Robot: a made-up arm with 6 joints.
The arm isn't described. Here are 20 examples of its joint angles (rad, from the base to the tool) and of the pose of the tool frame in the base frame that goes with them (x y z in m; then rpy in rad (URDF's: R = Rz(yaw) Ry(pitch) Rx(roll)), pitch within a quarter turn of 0, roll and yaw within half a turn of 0).
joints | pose
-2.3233 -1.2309 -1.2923 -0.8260 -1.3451 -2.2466 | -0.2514 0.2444 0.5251 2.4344 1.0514 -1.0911
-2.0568 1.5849 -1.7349 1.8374 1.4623 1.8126 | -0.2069 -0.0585 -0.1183 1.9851 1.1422 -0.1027
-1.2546 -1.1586 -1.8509 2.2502 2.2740 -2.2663 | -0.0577 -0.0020 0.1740 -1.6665 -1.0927 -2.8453
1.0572 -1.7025 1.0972 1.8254 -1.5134 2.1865 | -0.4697 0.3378 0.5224 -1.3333 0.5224 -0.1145
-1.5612 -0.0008 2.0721 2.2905 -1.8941 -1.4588 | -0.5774 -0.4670 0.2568 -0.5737 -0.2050 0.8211
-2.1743 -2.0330 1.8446 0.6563 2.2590 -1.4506 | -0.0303 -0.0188 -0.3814 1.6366 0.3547 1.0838
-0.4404 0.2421 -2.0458 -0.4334 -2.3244 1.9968 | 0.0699 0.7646 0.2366 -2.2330 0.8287 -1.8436
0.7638 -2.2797 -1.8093 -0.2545 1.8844 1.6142 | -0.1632 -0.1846 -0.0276 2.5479 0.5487 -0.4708
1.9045 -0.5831 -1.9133 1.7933 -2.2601 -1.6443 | 0.0298 0.4651 -0.4038 2.3732 -0.2727 -1.0992
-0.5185 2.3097 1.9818 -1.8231 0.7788 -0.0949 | -0.3168 0.2447 0.2840 2.5375 -0.0912 0.5119
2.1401 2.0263 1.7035 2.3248 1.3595 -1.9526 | 0.1321 0.4726 -0.0190 1.2594 1.1742 2.2981
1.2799 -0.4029 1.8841 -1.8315 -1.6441 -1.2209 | 0.5372 -0.4720 0.4507 0.3975 0.4668 1.7009
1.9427 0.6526 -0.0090 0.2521 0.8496 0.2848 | 0.0920 -0.1068 -0.0905 3.0408 0.2934 2.8635
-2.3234 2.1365 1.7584 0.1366 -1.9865 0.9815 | -0.8520 0.4039 0.0827 1.8254 0.2397 -0.9935
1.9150 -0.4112 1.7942 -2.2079 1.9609 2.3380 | 0.0734 -0.1950 -0.2217 2.8035 0.0511 -1.0278
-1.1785 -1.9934 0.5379 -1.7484 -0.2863 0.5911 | -0.4634 0.0036 -0.5319 1.0519 -0.8904 -0.3868
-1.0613 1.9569 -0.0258 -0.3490 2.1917 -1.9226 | -0.0261 0.2170 0.0788 1.9100 0.0756 -0.4564
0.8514 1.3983 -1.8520 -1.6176 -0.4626 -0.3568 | -0.4599 0.3022 0.1743 2.6756 0.0119 -0.1581
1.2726 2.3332 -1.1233 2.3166 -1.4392 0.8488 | -0.0129 -0.2191 0.7021 0.9775 0.6497 0.8190
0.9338 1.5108 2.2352 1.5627 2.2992 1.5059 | 0.4295 -0.0975 0.3138 1.4029 0.9946 -0.1200
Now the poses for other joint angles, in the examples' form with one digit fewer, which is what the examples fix.
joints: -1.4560 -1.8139 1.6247 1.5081 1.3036 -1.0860
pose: -0.206 -0.053 -0.140 -1.645 1.082 2.672
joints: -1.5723 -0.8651 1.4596 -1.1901 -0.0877 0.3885
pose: -0.652 -0.157 -0.112 -0.278 -0.396 -0.173
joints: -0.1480 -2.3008 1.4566 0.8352 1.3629 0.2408
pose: -0.253 0.147 0.418 -0.572 0.082 2.549
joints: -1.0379 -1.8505 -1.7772 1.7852 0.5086 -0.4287
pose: -0.315 -0.053 0.127 3.027 -0.211 -0.001
